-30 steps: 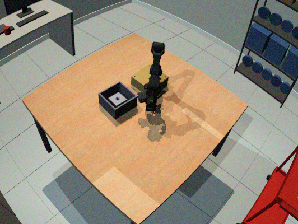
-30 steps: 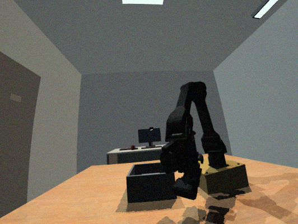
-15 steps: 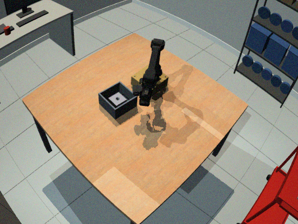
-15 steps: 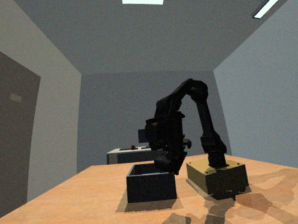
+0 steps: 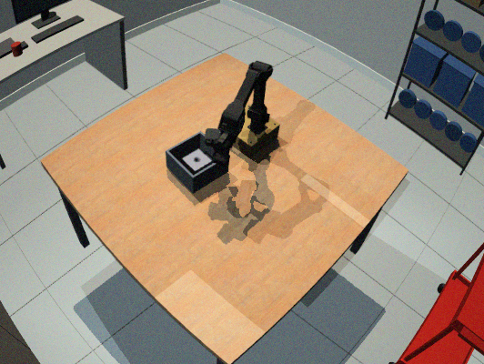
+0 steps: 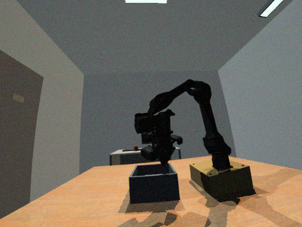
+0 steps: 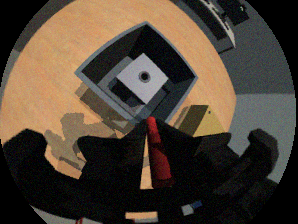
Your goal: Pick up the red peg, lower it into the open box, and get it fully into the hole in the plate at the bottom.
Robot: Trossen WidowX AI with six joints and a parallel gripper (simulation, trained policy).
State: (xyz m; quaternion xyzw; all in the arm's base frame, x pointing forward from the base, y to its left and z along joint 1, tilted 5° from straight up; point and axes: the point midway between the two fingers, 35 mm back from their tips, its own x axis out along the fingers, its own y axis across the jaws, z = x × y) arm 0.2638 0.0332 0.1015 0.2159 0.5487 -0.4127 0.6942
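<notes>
Now: the plate 80 mm to the right of my gripper tip, 80 mm below it and 40 mm ahead of it. Also, from my gripper tip: dark box 100 mm below, 80 mm to the right, 40 mm ahead; then red peg 30 mm above, 10 mm to the left.
</notes>
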